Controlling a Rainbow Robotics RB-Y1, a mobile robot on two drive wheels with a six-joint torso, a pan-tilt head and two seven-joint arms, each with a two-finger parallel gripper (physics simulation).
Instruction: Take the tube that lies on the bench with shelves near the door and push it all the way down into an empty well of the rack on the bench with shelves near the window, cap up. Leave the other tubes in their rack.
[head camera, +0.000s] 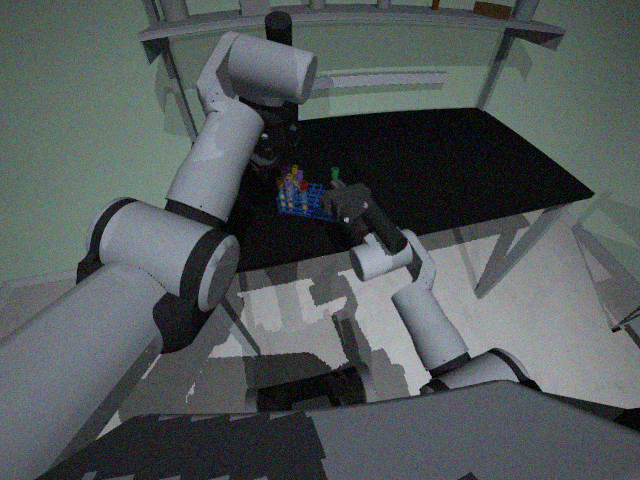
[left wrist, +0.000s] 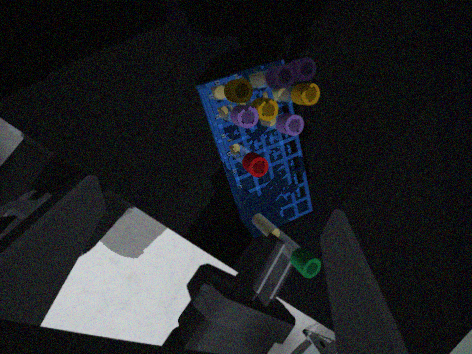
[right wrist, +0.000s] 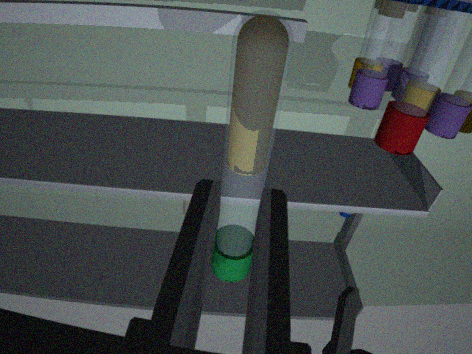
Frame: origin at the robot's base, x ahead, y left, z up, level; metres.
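Seen in the pictures: left gripper, fingertip midpoint: (head camera: 278, 160) (left wrist: 214, 208) (right wrist: 430, 317); right gripper, fingertip midpoint: (head camera: 334, 183) (left wrist: 285, 242) (right wrist: 240, 200).
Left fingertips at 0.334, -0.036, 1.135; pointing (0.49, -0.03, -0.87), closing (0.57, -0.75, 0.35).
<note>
Offsets run from my left fingertips to a thing's top centre, as dx, dy, dz. Level surfaces: height alone.
The green-capped tube @(-0.003, -0.132, -0.046) (head camera: 334, 172) (left wrist: 306, 264) (right wrist: 250, 125) is held cap up between the fingers of my right gripper (right wrist: 240, 200), which is shut on it. Its rounded bottom is free of the rack in the right wrist view, and overlaps the rack's near end in the left wrist view. The blue rack @(+0.056, -0.091, -0.163) (head camera: 316, 213) (left wrist: 213, 128) (right wrist: 440, 4) stands on the black bench. It holds a red-capped tube @(+0.036, -0.057, -0.101) (head camera: 303, 185) (left wrist: 257, 165) (right wrist: 401, 128) and several purple- and yellow-capped ones. My left gripper (left wrist: 214, 208) is open and empty, above and behind the rack; its fingers are hard to make out in the head view.
The black bench top @(dz -0.220) (head camera: 439, 165) extends to the right of the rack. A shelf (head camera: 361, 16) with several items runs above the bench's back. My left forearm (head camera: 217, 155) reaches over the bench's left side. The floor @(dz -1.135) (head camera: 444, 310) shows in front of the bench.
</note>
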